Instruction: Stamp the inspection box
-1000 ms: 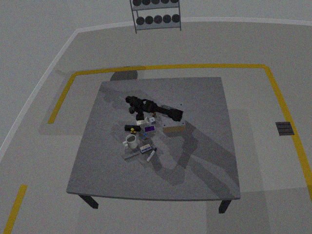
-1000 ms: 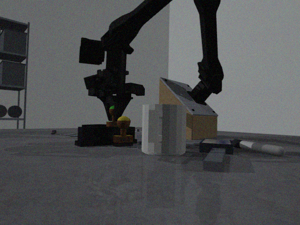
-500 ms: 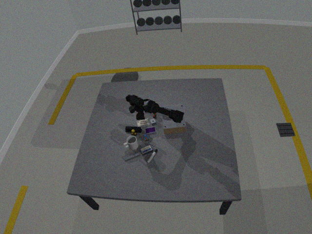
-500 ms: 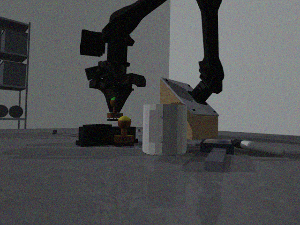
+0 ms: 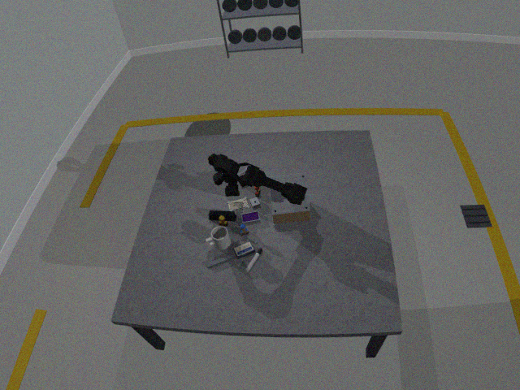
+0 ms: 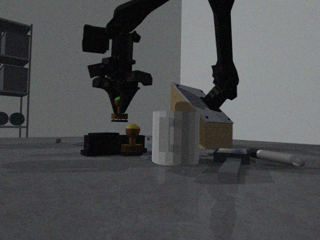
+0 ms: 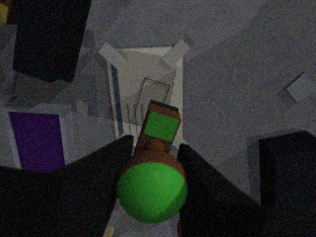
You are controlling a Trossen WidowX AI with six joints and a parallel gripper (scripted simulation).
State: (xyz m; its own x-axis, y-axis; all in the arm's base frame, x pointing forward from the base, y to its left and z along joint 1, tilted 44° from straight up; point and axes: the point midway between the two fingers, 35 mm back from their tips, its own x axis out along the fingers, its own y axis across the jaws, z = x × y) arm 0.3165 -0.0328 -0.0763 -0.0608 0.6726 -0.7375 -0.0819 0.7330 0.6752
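Right now the cream card is 1 cm to the left of my gripper tip and 10 cm below it. Round my gripper tip: green-knobbed stamp right at my gripper tip; then red-knobbed stamp 11 cm behind, 6 cm to the right, 8 cm below; then black block 7 cm ahead, 9 cm to the left, 8 cm below.
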